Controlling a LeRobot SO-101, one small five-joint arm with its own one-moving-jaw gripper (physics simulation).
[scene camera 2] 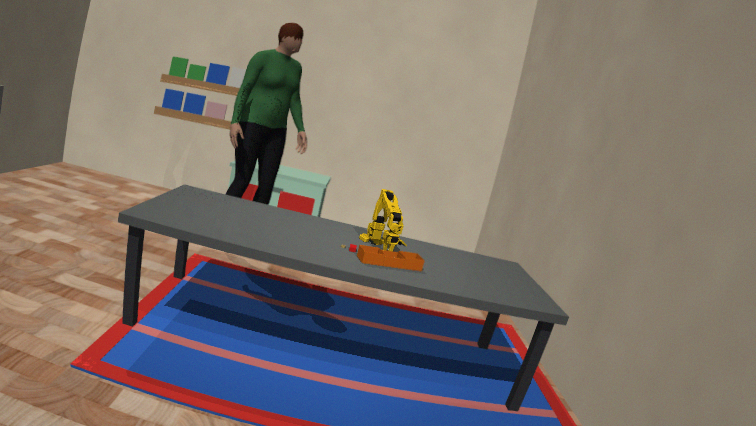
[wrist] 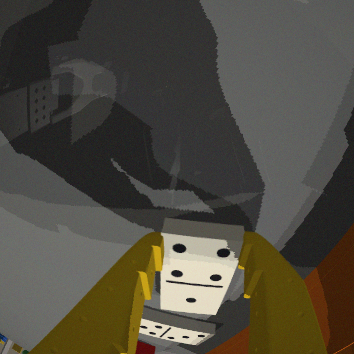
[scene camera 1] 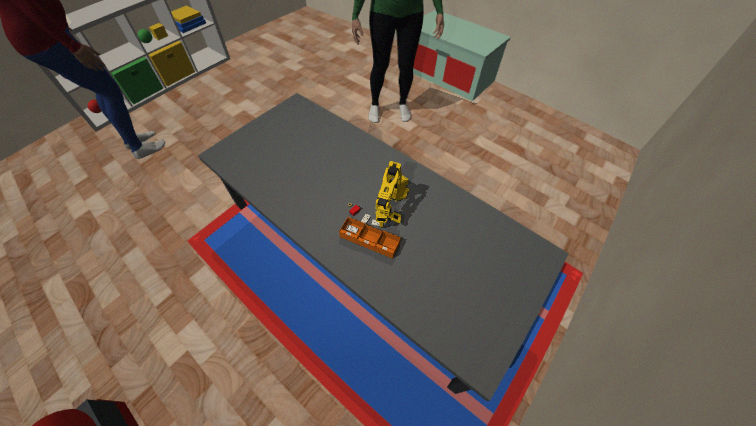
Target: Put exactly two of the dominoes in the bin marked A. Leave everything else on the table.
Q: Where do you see an orange three-part bin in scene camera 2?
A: At 369, 255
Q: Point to an orange three-part bin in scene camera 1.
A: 385, 243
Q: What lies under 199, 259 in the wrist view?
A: A white domino.
